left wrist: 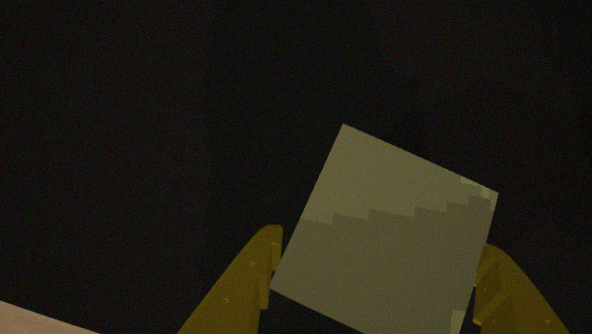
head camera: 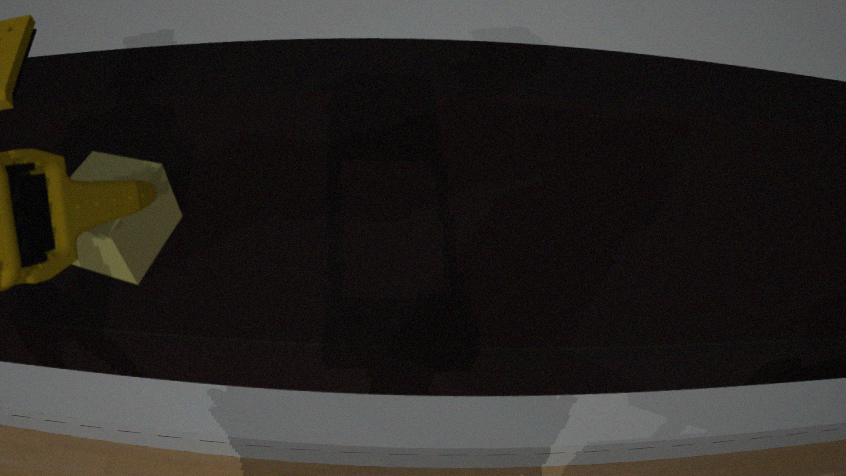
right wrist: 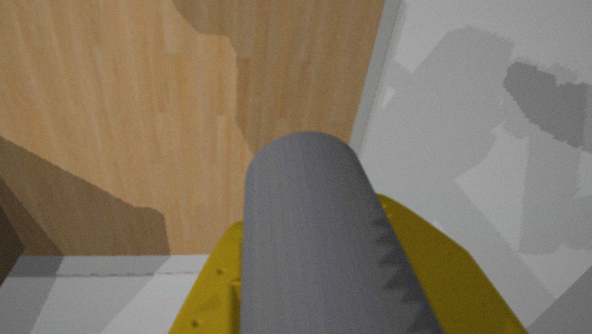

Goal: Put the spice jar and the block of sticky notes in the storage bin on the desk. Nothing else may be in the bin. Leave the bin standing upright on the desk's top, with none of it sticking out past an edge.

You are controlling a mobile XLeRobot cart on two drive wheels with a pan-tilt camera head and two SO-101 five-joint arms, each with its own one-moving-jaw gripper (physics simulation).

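Note:
The block of sticky notes, a pale yellow cube, is on the dark surface at the left of the head view. My left gripper has its jaws on two opposite sides of it, against its left corner and right side in the left wrist view; it looks shut on the block. A smooth grey cylinder, apparently the spice jar, sits between the two yellow jaws of my right gripper, which press on its sides. The storage bin does not show in these views.
The dark desk top spans the head view, with a pale floor strip and wood along the bottom. In the right wrist view, wood flooring and a pale grey surface lie beyond the cylinder.

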